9 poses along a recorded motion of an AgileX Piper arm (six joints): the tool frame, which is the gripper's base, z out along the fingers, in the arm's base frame.
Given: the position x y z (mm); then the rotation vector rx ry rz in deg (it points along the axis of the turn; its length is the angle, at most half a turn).
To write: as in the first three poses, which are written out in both.
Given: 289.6 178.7 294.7 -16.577 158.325 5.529
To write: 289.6 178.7 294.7; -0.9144 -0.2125 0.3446; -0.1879 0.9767 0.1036; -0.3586 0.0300 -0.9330
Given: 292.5 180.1 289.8 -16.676 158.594 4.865
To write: 292.5 180.1 289.8; -0.9158 -0.2119 0.3413; -0.1906 0.9770 0.0952; -0.3536 0.0222 -0.9351
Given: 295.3 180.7 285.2 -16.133 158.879 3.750
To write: 295.3 180.7 285.2; -0.9184 -0.2028 0.3398; -0.1866 0.9792 0.0802; -0.3490 0.0103 -0.9371
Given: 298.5 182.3 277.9 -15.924 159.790 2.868
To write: 298.5 182.3 277.9; -0.9242 -0.1976 0.3269; -0.1858 0.9803 0.0674; -0.3338 0.0016 -0.9426
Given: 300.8 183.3 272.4 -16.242 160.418 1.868
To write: 300.8 183.3 272.4; -0.9272 -0.1988 0.3175; -0.1914 0.9800 0.0548; -0.3221 -0.0099 -0.9467
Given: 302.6 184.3 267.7 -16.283 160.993 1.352
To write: 302.6 184.3 267.7; -0.9303 -0.1978 0.3088; -0.1926 0.9801 0.0476; -0.3120 -0.0152 -0.9499
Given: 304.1 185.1 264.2 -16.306 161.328 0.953
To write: 304.1 185.1 264.2; -0.9321 -0.1971 0.3038; -0.1935 0.9802 0.0422; -0.3061 -0.0194 -0.9518
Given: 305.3 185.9 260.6 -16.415 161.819 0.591
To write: 305.3 185.9 260.6; -0.9346 -0.1973 0.2960; -0.1952 0.9801 0.0372; -0.2974 -0.0230 -0.9545
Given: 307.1 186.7 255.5 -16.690 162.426 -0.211
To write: 307.1 186.7 255.5; -0.9373 -0.1987 0.2864; -0.1994 0.9795 0.0269; -0.2859 -0.0319 -0.9577
